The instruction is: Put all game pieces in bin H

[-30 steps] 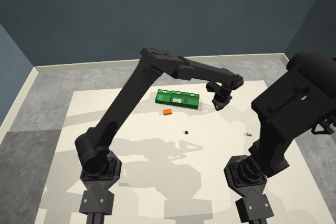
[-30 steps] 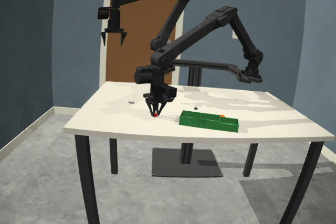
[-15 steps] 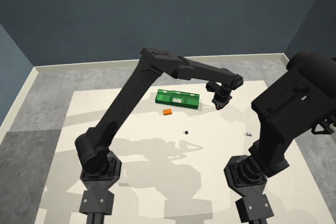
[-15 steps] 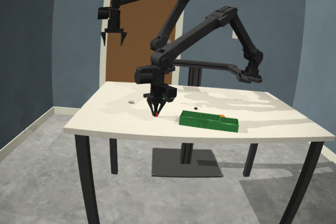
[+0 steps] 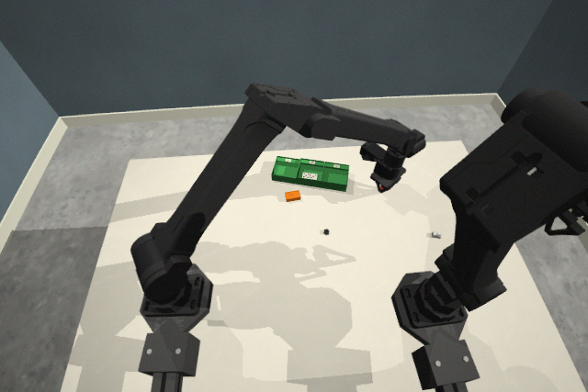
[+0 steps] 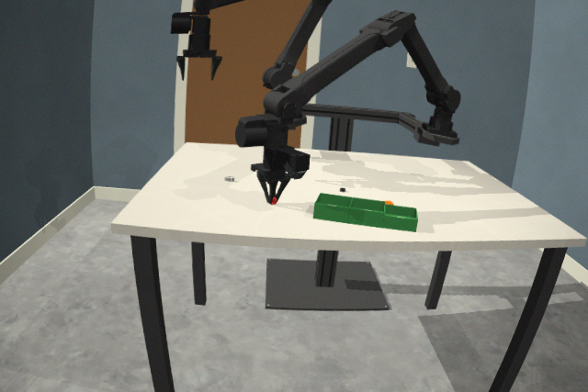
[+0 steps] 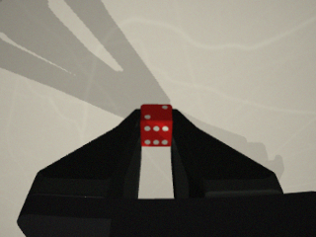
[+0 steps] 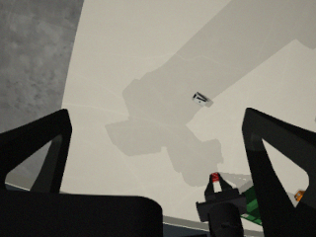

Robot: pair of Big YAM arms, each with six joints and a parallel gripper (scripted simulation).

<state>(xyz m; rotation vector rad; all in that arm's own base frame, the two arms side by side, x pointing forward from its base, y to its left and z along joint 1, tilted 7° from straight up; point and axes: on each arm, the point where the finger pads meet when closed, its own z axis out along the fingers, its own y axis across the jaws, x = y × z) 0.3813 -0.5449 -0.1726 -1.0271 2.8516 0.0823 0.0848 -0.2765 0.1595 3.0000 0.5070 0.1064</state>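
Right now my left hand is 24 cm to the right of the green bin row, 5 cm short of it and 1 cm below it. Also, from my left hand: grey metal part (16 cm behind, 15 cm to the right); then red die (right at my left hand); then white domino (24 cm to the left, 4 cm ahead).
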